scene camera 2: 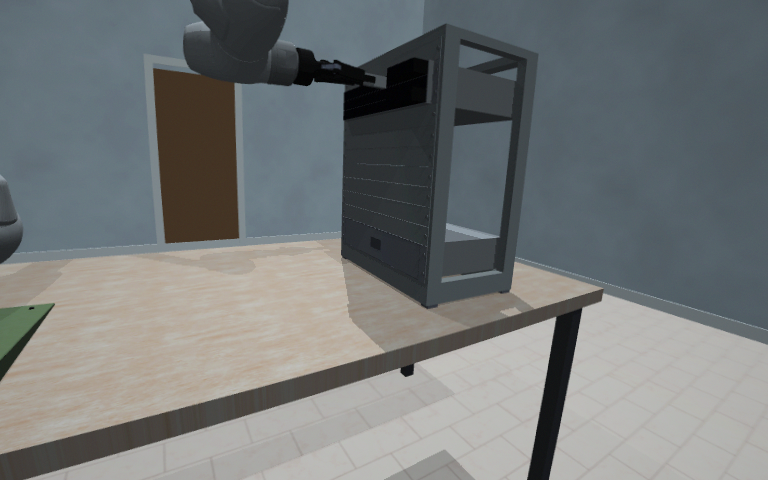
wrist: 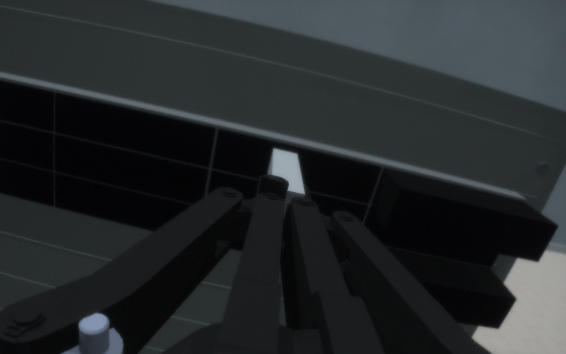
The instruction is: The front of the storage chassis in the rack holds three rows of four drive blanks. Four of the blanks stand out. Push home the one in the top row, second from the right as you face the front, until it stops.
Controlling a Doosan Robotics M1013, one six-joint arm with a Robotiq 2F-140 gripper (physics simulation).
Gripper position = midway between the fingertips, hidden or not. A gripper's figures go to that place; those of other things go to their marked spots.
Labels:
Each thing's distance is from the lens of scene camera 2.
gripper (scene camera 2: 384,83): 96 cm
grey rack (scene camera 2: 394,226): 92 cm

